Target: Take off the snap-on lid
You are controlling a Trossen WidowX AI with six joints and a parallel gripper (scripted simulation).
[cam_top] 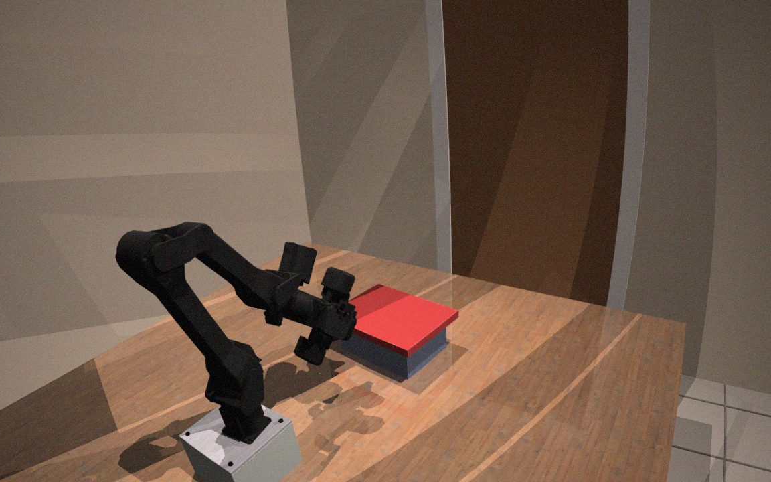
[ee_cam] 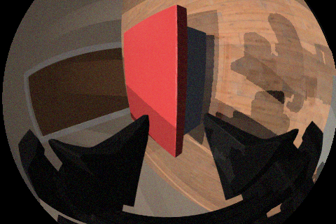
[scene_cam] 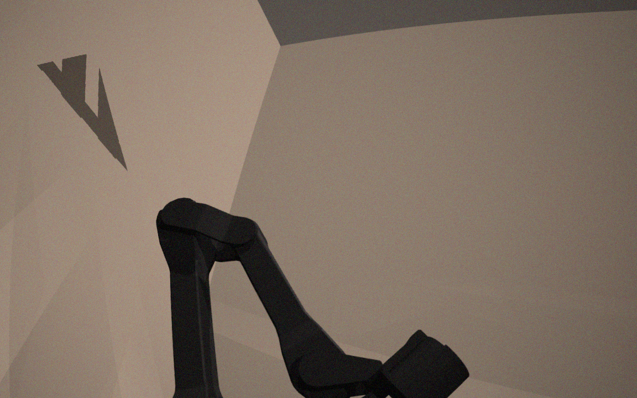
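The red lid is 120 mm ahead of my gripper tip, 40 mm to the right of it and 40 mm below it. Round my gripper tip: grey-blue storage box 120 mm ahead, 40 mm to the right, 90 mm below.
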